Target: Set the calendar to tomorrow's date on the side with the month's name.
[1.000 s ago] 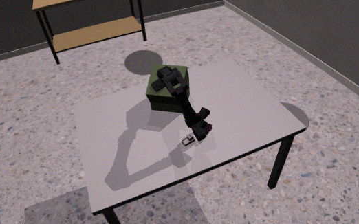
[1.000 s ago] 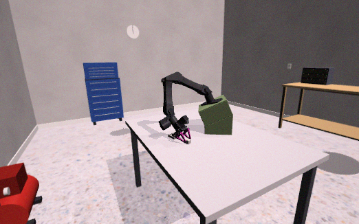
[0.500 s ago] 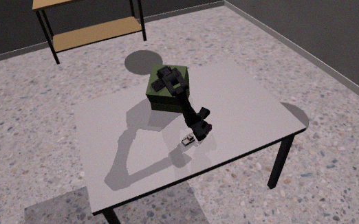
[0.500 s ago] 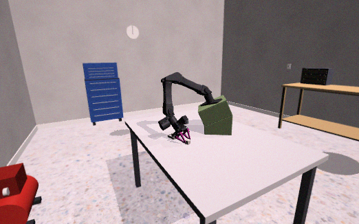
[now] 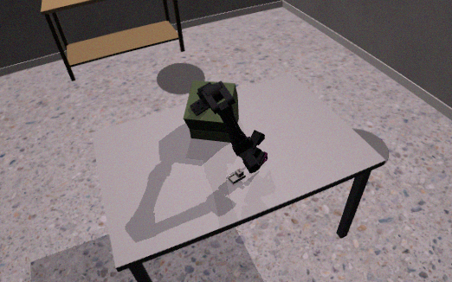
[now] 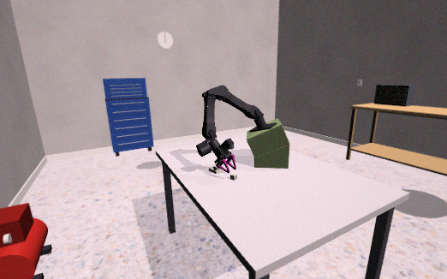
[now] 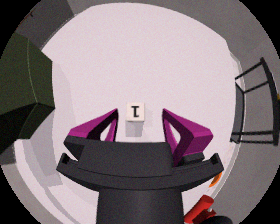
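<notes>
Now: the white cube 1 cm behind my hand, 1 cm to the left of it and 4 cm below it. From my hand the other things lie so: calendar tray: 15 cm to the right, 5 cm below.
</notes>
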